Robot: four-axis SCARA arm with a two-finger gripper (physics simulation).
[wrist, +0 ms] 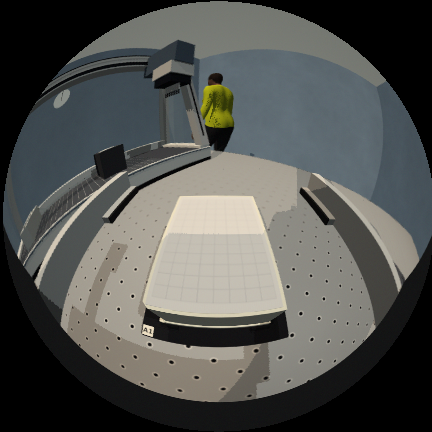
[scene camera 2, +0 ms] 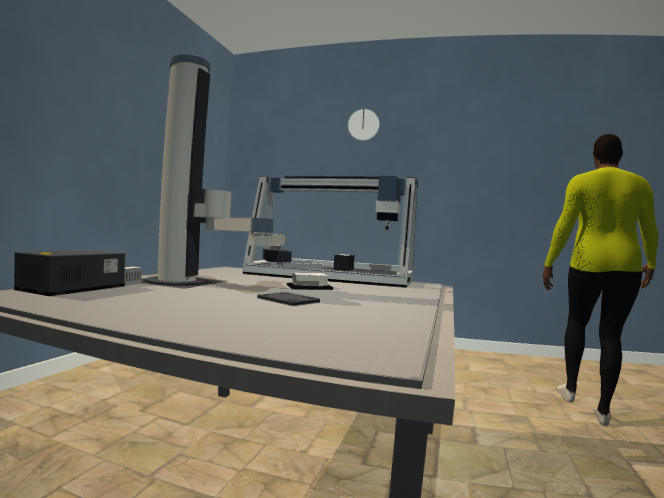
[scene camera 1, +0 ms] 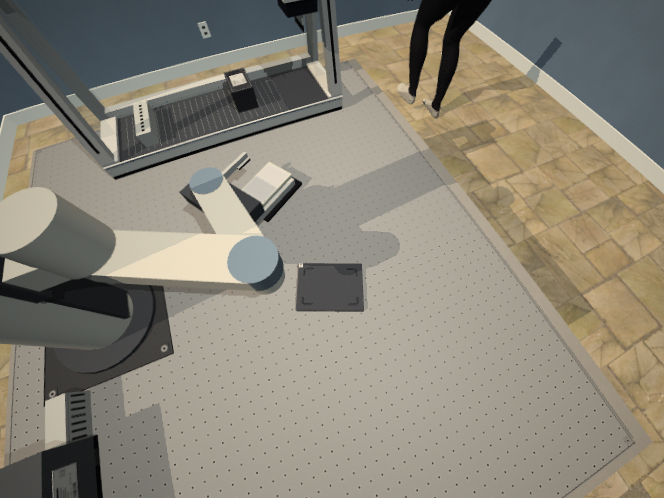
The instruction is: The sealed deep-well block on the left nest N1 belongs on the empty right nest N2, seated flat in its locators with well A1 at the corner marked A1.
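Pixels of known places: gripper, fingertip midpoint: [wrist: 218, 175] [scene camera 2: 316, 264] [scene camera 1: 269, 167]; arm's base, origin of the base link: [scene camera 2: 176, 284] [scene camera 1: 109, 318].
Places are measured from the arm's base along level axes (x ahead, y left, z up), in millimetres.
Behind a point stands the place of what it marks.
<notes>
The sealed deep-well block [scene camera 1: 266, 179] @[x 497, y 197, z 67 mm] [scene camera 2: 308, 277] @[x 503, y 146, z 57 mm] [wrist: 215, 255] @[x 477, y 177, z 67 mm] is a pale box on the dark left nest N1 [scene camera 1: 283, 202] @[x 519, y 135, z 23 mm] [scene camera 2: 311, 286] @[x 521, y 136, z 25 mm] [wrist: 215, 335] @[x 435, y 150, z 25 mm]. N1's A1 label [wrist: 148, 330] @[x 401, y 193, z 25 mm] shows at its near left corner in the wrist view. The dark, flat right nest N2 [scene camera 1: 329, 289] @[x 539, y -155, z 25 mm] [scene camera 2: 288, 298] @[x 555, y -174, z 23 mm] is empty, with a small pale corner mark [scene camera 1: 300, 265] @[x 496, y -68, z 25 mm]; it does not show in the wrist view. My gripper [wrist: 218, 175] @[x 515, y 199, z 105 mm] is open and low near the block. Its fingers stand wide on either side, with gaps to the block. The arm partly hides the gripper in scene camera 1.
A gantry frame [scene camera 1: 230, 140] @[x 435, y 450, z 21 mm] [scene camera 2: 332, 183] @[x 436, y 624, z 484 mm] stands behind N1, with a black box [scene camera 1: 244, 96] @[x 530, y 515, z 111 mm] [scene camera 2: 343, 262] @[x 542, y 515, z 100 mm] [wrist: 110, 161] @[x 523, y 515, z 97 mm] on its deck. A dark instrument box [scene camera 2: 69, 272] @[x -34, y -480, z 77 mm] stands at the table's left. A person in yellow [scene camera 2: 608, 219] [wrist: 218, 106] stands beyond the table.
</notes>
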